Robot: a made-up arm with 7 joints. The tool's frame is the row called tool. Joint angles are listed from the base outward.
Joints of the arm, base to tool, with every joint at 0 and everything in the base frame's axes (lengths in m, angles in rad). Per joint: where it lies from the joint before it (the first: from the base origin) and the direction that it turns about. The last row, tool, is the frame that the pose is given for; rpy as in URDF.
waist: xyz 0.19 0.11 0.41 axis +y
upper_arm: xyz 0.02 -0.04 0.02 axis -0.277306 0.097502 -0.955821
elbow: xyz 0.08 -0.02 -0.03 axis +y
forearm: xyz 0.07 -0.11 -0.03 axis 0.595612 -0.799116 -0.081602
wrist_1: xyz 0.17 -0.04 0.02 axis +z
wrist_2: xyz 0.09 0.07 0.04 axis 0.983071 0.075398 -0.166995
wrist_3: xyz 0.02 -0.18 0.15 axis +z
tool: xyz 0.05 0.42 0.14 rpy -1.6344 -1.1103 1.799
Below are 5 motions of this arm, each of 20 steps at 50 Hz.
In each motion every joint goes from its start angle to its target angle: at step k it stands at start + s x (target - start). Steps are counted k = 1, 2, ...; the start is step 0. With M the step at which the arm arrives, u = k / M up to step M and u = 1 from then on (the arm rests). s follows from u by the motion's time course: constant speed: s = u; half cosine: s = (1 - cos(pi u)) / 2; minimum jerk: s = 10 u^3 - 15 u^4 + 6 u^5.
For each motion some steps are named. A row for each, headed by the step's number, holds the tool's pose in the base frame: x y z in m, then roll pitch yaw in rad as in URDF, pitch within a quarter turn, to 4 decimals.
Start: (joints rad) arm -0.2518 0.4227 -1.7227 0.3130 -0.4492 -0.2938 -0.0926
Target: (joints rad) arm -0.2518 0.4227 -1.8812 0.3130 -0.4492 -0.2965 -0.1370
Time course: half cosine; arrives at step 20
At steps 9, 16, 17, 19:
9: -0.2251 0.2835 0.7017 2.5057 0.3658 2.1688
16: -0.2497 0.2878 0.6634 2.4447 0.4222 2.1582
17: -0.2517 0.2881 0.6601 2.4394 0.4270 2.1572
19: -0.2540 0.2884 0.6561 2.4332 0.4326 2.1560

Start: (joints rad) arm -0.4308 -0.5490 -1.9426 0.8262 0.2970 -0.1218 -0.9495
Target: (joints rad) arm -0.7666 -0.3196 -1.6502 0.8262 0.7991 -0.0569 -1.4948
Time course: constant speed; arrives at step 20
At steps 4, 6, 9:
4: -0.2130 -0.4025 0.1931 2.7248 1.3010 -2.4051
6: -0.2296 -0.3948 0.1942 2.7886 1.2979 -2.3628
9: -0.2544 -0.3810 0.1946 2.8721 1.2921 -2.3122

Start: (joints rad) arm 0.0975 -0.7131 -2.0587 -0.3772 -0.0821 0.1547 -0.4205
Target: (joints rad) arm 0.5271 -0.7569 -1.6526 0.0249 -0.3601 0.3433 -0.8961
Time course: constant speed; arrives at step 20
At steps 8, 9, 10, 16, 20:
8: 0.1278 -0.3312 0.9658 2.1622 -0.2426 -2.7019
9: 0.1560 -0.3485 0.9659 2.1129 -0.2639 -2.6634
10: 0.1850 -0.3655 0.9644 2.0619 -0.2837 -2.6240
16: 0.3676 -0.4569 0.9161 1.7221 -0.3639 -2.3722
20: 0.4888 -0.5045 0.8448 1.4722 -0.3731 -2.1987

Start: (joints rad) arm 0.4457 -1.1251 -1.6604 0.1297 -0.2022 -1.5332 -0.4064
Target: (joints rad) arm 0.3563 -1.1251 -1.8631 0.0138 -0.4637 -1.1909 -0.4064
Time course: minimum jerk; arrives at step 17
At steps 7, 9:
7: 0.3654 0.0151 0.9939 2.8755 -0.7342 2.3476
9: 0.3502 -0.0323 1.0030 2.7746 -0.7818 2.4581

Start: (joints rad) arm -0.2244 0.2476 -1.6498 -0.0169 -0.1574 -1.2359 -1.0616
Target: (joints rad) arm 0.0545 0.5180 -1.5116 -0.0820 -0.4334 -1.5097 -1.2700
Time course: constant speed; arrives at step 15
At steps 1, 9, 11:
1: 0.0441 0.3026 1.1128 2.0847 -0.2725 1.3726
9: 0.2495 0.2476 1.1983 2.2476 -0.3590 1.0291
11: 0.3024 0.2297 1.2099 2.2861 -0.3611 0.9356

